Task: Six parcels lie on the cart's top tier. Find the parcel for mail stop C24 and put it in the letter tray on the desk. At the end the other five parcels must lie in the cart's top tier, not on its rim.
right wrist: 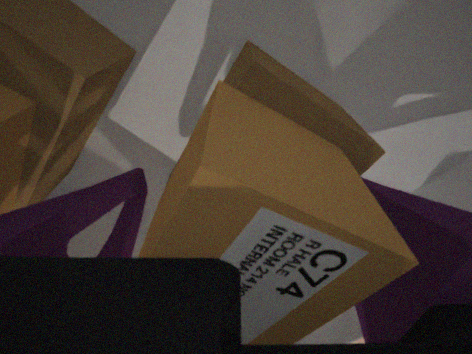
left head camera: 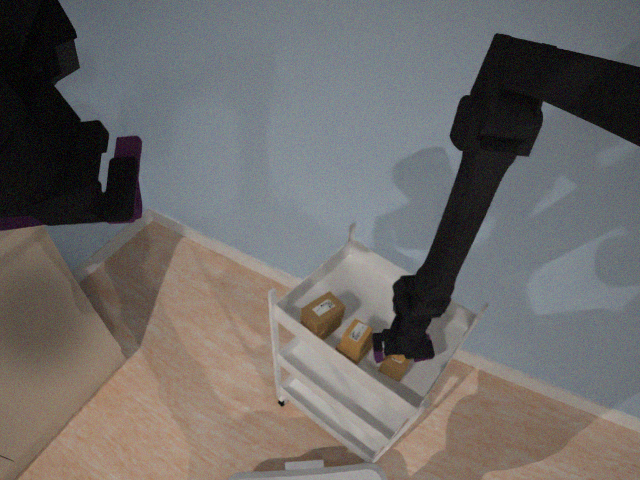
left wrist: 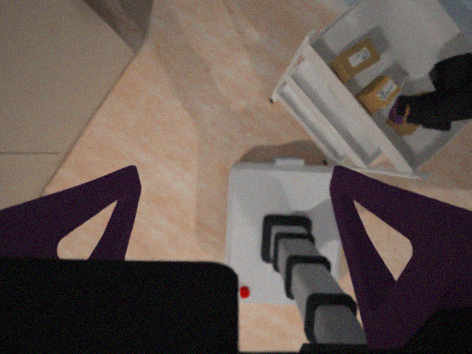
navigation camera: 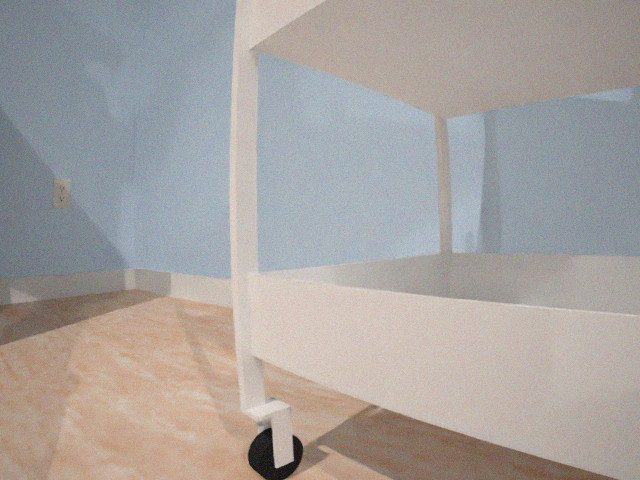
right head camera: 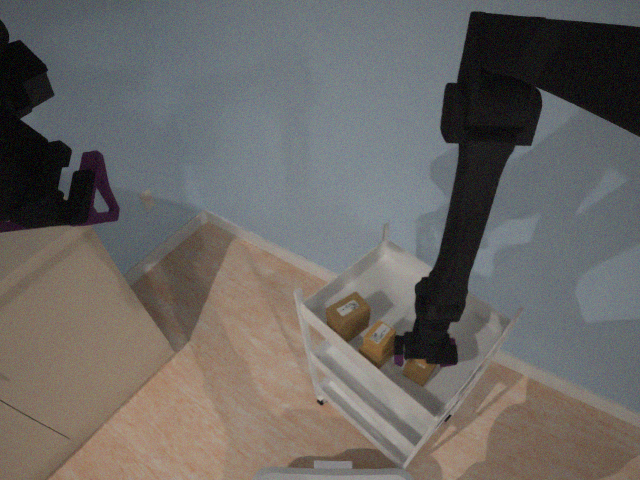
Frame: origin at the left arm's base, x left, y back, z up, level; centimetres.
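Where they show: left gripper, fingertip midpoint: point(left head camera: 92, 214) point(left wrist: 235, 176) point(right head camera: 81, 217); right gripper, fingertip midpoint: point(left head camera: 395, 360) point(left wrist: 405, 117) point(right head camera: 420, 364).
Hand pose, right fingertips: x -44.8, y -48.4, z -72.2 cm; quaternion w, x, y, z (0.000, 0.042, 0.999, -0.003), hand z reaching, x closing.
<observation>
Things, the pixels of their centre, and the offset from my right fingertips. "*": a spot on its surface instead.
- parcel at the middle of its body: point(right wrist: 245, 221) dx -0.5, dy -1.8, dz +5.0 cm
- darker brown face at a spot on its surface: point(right wrist: 305, 105) * dx -2.7, dy -4.5, dz +2.5 cm
- cart's lower tier at a spot on its surface: point(navigation camera: 413, 333) * dx +18.0, dy -4.6, dz -50.8 cm
- black caster at a spot on its surface: point(navigation camera: 275, 452) * dx +27.5, dy -15.1, dz -65.0 cm
A white three-tier cart point(left head camera: 366, 362) stands by the blue wall. Three brown parcels show on its top tier: one at the left point(left head camera: 322, 313), one in the middle point(left head camera: 355, 339) and one at the right point(left head camera: 394, 366). My right gripper point(left head camera: 404, 354) is open and low over the right parcel. In the right wrist view this parcel point(right wrist: 277, 197) lies tilted between the two purple fingers, and its label point(right wrist: 298, 267) reads C74. A darker brown face point(right wrist: 305, 105) shows behind it. My left gripper point(left head camera: 125, 181) is open and empty, held high at the far left.
My white base point(left wrist: 277, 225) stands just in front of the cart. The navigation view shows the cart's lower tier point(navigation camera: 413, 333) and a black caster point(navigation camera: 275, 452) close by.
</observation>
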